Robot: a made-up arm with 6 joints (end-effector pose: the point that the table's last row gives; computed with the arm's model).
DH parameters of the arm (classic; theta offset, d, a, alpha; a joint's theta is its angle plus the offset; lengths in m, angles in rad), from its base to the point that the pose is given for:
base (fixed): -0.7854 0 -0.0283 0
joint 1: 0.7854 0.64 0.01 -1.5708
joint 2: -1.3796 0 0.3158 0
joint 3: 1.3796 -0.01 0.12 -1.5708
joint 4: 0 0.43 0.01 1.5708
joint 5: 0 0.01 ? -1.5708
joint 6: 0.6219 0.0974 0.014 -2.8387
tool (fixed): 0.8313 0.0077 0 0
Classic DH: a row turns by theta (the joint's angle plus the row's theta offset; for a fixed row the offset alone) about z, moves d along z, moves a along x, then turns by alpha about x.
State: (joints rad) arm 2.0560 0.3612 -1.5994 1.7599 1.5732 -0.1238
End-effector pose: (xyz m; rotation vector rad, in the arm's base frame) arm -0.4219 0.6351 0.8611 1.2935 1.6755 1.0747
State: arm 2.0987 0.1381 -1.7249 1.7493 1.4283 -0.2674
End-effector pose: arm -0.3990 0.5675 1.0818 1.7882 1.5191 1.3188
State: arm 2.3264 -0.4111 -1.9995 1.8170 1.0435 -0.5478
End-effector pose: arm -0.1754 0.1869 1.4614 -2.4521 -0.9519 -1.0126
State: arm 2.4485 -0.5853 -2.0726 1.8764 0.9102 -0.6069
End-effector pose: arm -0.0422 0.0653 1.4987 -2.3997 -0.8700 -0.6539
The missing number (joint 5, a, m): 0.1
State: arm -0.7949 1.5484 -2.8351 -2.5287 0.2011 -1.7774
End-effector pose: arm 0.5935 -0.5649 0.4621 0.6067 -2.0728 -2.0469
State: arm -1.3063 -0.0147 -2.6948 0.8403 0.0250 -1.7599
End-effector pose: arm -0.0751 -0.0888 1.5149 -2.3712 -0.9705 0.3382
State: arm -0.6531 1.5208 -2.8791 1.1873 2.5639 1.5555
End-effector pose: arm 0.6211 -0.3493 0.5856 0.7669 1.1765 -1.2948
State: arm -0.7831 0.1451 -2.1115 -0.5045 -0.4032 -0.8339
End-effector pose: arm 0.3505 -0.2472 1.3459 -1.9194 -1.0753 0.9051
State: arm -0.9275 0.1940 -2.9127 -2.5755 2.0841 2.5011
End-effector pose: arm -0.0062 -0.1309 1.4377 1.1994 0.9169 0.3022
